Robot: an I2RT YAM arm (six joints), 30 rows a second.
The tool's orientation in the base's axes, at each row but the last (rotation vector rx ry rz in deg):
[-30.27 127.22 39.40]
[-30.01 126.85 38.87]
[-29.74 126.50 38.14]
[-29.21 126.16 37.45]
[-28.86 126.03 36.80]
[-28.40 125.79 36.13]
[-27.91 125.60 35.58]
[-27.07 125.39 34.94]
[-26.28 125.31 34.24]
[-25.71 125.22 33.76]
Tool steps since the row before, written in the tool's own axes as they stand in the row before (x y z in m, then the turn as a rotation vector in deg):
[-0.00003 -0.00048 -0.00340 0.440 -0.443 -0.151]
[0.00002 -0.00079 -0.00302 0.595 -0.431 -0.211]
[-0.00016 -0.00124 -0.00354 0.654 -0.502 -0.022]
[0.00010 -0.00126 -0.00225 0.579 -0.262 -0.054]
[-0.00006 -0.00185 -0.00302 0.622 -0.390 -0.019]
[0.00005 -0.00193 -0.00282 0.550 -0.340 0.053]
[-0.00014 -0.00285 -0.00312 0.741 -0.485 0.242]
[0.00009 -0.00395 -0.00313 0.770 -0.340 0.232]
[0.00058 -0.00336 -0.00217 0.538 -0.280 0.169]
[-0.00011 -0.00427 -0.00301 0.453 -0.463 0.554]
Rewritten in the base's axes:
[-0.00152 -0.00246 0.00185 -0.117 -0.504 -0.380]
[-0.00120 -0.00246 0.00149 -0.254 -0.556 -0.459]
[-0.00116 -0.00308 0.00180 -0.148 -0.506 -0.634]
[-0.00064 -0.00235 0.00085 -0.250 -0.325 -0.489]
[-0.00069 -0.00324 0.00125 -0.188 -0.412 -0.578]
[-0.00064 -0.00319 0.00104 -0.128 -0.320 -0.550]
[-0.00025 -0.00407 0.00111 -0.058 -0.355 -0.845]
[0.00010 -0.00500 0.00064 -0.157 -0.246 -0.823]
[0.00002 -0.00404 -0.00011 -0.084 -0.203 -0.590]
[0.00033 -0.00517 0.00067 0.297 -0.133 -0.788]

